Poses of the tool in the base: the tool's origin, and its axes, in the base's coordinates. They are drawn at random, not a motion.
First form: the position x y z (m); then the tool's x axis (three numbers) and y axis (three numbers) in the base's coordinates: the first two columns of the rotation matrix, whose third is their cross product.
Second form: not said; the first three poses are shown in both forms.
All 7 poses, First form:
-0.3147 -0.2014 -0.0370 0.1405 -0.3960 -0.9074 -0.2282 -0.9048 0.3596
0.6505 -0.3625 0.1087 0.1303 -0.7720 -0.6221 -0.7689 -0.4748 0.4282
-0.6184 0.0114 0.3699 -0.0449 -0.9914 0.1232 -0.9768 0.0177 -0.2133
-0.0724 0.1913 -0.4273 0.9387 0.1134 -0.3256 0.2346 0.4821 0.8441
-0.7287 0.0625 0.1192 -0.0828 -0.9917 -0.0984 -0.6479 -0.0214 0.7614
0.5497 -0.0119 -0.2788 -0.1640 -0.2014 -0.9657 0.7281 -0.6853 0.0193
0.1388 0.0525 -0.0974 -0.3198 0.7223 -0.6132 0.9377 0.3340 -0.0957
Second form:
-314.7 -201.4 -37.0 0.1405 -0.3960 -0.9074 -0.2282 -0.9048 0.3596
650.5 -362.5 108.7 0.1303 -0.7720 -0.6221 -0.7689 -0.4748 0.4282
-618.4 11.4 369.9 -0.0449 -0.9914 0.1232 -0.9768 0.0177 -0.2133
-72.4 191.3 -427.3 0.9387 0.1134 -0.3256 0.2346 0.4821 0.8441
-728.7 62.5 119.2 -0.0828 -0.9917 -0.0984 -0.6479 -0.0214 0.7614
549.7 -11.9 -278.8 -0.1640 -0.2014 -0.9657 0.7281 -0.6853 0.0193
138.8 52.5 -97.4 -0.3198 0.7223 -0.6132 0.9377 0.3340 -0.0957

